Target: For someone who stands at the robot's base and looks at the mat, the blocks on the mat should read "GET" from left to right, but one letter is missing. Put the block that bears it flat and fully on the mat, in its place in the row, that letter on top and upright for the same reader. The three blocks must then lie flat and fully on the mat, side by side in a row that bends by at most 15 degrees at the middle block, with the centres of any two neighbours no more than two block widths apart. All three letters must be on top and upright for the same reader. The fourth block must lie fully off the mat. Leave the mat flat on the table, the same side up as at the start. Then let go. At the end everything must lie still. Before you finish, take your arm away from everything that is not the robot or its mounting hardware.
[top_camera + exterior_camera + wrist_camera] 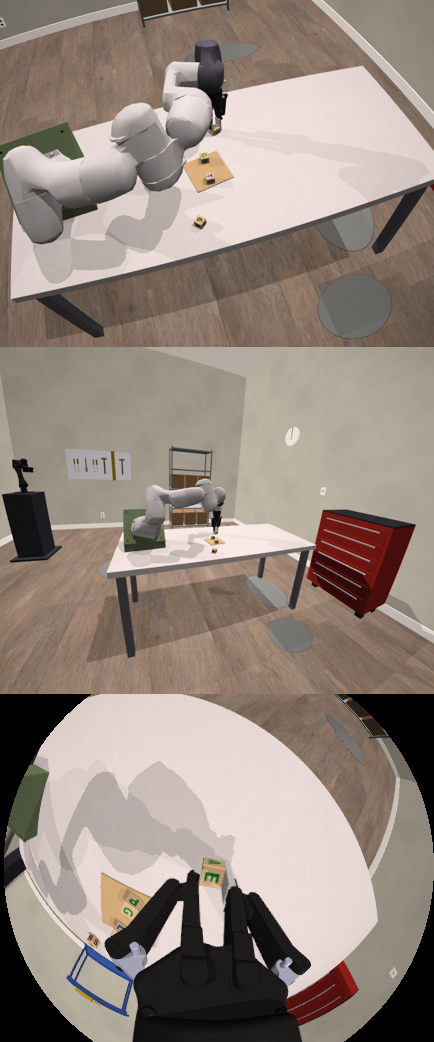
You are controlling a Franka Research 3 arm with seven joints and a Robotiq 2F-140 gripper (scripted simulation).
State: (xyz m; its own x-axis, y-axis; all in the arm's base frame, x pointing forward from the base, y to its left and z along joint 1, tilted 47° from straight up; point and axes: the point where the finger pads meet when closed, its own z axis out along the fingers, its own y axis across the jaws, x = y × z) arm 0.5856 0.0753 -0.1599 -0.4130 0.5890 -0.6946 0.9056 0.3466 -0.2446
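Right now the E block is 2 cm below my hand. Also, from my hand: tan mat: 18 cm to the right, 7 cm behind, 3 cm below; T block: 23 cm to the right, 8 cm behind, 2 cm below; G block: 13 cm to the right, 7 cm behind, 2 cm below.
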